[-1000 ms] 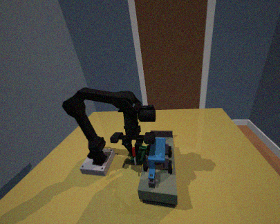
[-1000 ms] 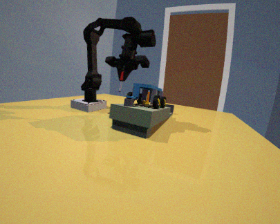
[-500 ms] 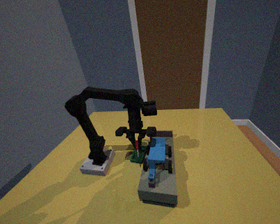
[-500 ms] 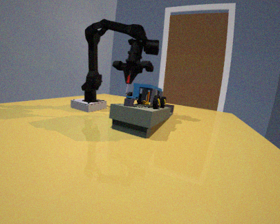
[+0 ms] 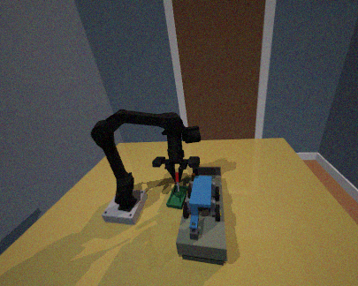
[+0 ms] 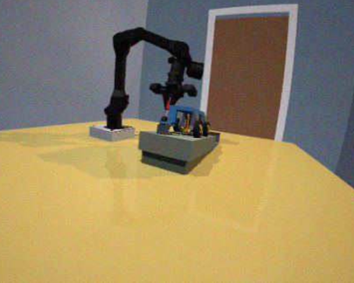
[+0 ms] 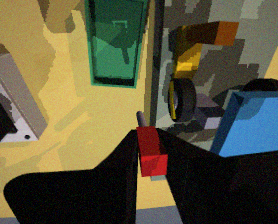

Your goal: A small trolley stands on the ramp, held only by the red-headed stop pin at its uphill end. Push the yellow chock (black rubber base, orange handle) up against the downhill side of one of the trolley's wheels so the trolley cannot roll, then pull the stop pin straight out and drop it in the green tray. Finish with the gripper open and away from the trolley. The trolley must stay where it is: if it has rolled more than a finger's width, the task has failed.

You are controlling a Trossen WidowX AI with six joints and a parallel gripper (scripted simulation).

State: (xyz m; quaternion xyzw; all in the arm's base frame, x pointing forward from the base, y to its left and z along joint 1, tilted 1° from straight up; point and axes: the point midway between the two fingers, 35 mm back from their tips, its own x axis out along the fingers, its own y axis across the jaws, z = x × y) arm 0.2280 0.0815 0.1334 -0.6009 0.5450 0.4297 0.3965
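Now: the green tray 150 mm below my gripper tip, 40 mm to the left of it and 30 mm behind it. Round my gripper tip: red-headed stop pin: right at my gripper tip; blue trolley: 110 mm ahead, 40 mm to the right, 30 mm below; yellow chock: 60 mm below, 50 mm to the left, 50 mm ahead.
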